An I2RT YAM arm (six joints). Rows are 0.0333 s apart.
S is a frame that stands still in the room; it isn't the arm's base.
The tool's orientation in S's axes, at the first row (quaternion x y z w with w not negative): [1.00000, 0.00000, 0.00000, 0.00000]
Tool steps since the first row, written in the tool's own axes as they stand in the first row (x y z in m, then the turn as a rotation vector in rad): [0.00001, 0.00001, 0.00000, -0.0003, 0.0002, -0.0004]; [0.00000, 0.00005, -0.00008, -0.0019, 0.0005, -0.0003]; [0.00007, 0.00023, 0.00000, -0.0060, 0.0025, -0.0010]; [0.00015, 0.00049, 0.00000, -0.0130, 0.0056, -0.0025]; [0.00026, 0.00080, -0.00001, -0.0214, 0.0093, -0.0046]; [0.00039, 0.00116, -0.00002, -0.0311, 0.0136, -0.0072]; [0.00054, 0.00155, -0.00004, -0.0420, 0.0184, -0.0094]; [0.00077, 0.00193, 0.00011, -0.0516, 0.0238, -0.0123]
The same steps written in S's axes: [0.00001, -0.00001, 0.00000, -0.0003, -0.0002, 0.0004]; [0.00000, -0.00005, 0.00008, -0.0019, -0.0005, 0.0003]; [0.00007, -0.00023, 0.00000, -0.0060, -0.0025, 0.0010]; [0.00015, -0.00049, 0.00000, -0.0130, -0.0056, 0.0025]; [0.00026, -0.00080, 0.00001, -0.0214, -0.0093, 0.0046]; [0.00039, -0.00116, 0.00002, -0.0311, -0.0136, 0.0072]; [0.00054, -0.00155, 0.00004, -0.0420, -0.0184, 0.0094]; [0.00077, -0.00193, -0.00011, -0.0516, -0.0238, 0.0123]
